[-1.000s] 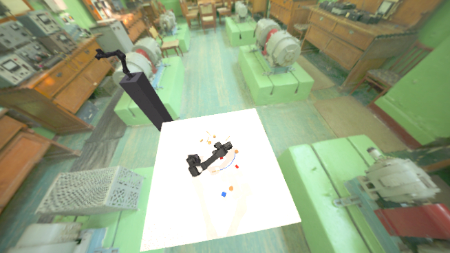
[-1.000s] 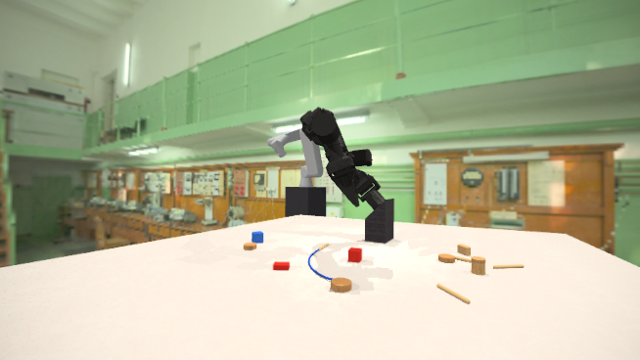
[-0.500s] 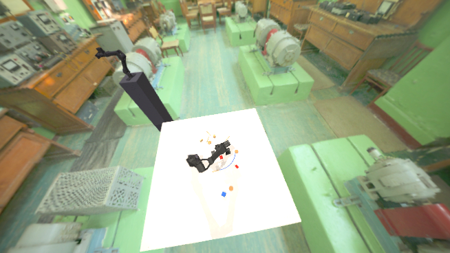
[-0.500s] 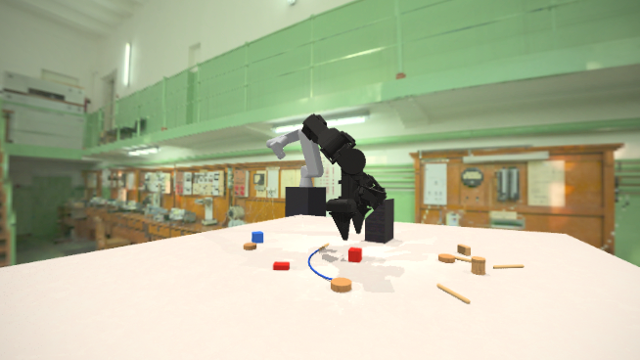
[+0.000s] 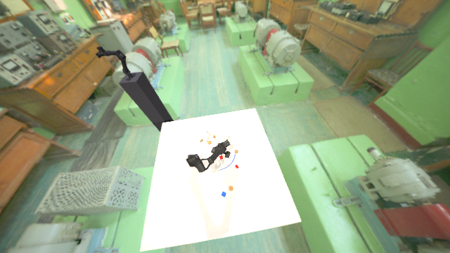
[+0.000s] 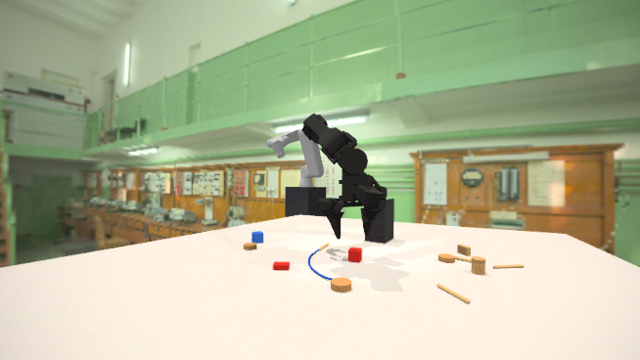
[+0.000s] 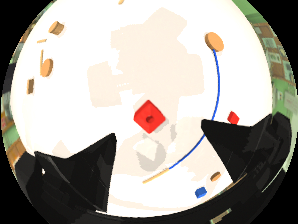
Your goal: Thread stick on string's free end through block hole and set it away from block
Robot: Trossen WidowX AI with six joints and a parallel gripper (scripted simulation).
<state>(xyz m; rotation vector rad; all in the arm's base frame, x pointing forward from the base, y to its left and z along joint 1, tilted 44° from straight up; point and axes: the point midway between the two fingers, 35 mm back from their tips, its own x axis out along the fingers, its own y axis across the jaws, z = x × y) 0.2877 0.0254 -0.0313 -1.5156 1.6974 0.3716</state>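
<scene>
Now: gripper tip 10 mm past the red cube and 50 mm above it. Also, from my gripper tip: thin wooden stick (50 mm behind, 130 mm to the right, 60 mm below); then flat red piece (150 mm ahead, 100 mm to the right, 60 mm below); then round wooden button (160 mm ahead, 60 mm to the left, 60 mm below).
</scene>
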